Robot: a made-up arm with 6 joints. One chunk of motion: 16 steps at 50 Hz.
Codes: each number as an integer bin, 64 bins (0 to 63) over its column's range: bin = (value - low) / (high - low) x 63, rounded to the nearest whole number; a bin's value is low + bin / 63 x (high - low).
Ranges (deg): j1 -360.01..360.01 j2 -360.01..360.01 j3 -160..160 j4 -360.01..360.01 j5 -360.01..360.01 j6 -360.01..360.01
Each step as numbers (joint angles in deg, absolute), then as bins.
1 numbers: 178.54 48.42 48.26 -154.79 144.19 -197.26
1 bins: 47 36 41 18 44 14
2 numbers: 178.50 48.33 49.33 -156.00 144.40 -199.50
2 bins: 47 36 41 18 44 14
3 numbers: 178.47 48.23 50.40 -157.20 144.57 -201.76
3 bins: 47 36 41 18 44 14
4 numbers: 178.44 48.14 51.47 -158.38 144.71 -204.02
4 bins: 47 36 42 18 44 14
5 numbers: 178.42 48.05 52.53 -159.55 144.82 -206.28
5 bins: 47 36 42 18 44 13
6 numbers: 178.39 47.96 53.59 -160.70 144.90 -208.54
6 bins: 47 36 42 17 44 13
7 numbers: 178.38 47.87 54.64 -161.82 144.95 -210.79
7 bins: 47 36 42 17 44 13
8 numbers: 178.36 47.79 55.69 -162.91 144.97 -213.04
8 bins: 47 36 42 17 44 13
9 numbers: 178.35 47.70 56.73 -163.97 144.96 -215.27
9 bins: 47 36 43 17 44 13
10 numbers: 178.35 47.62 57.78 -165.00 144.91 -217.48
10 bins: 47 36 43 17 44 12
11 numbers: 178.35 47.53 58.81 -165.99 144.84 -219.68
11 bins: 47 36 43 17 44 12
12 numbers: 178.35 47.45 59.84 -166.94 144.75 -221.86
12 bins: 47 36 43 17 44 12
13 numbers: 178.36 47.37 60.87 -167.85 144.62 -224.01
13 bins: 47 36 43 17 44 12
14 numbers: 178.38 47.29 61.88 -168.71 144.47 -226.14
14 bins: 47 36 44 17 44 12
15 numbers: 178.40 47.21 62.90 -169.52 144.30 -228.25
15 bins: 47 36 44 17 44 12
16 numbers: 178.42 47.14 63.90 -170.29 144.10 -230.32
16 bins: 47 36 44 17 44 11
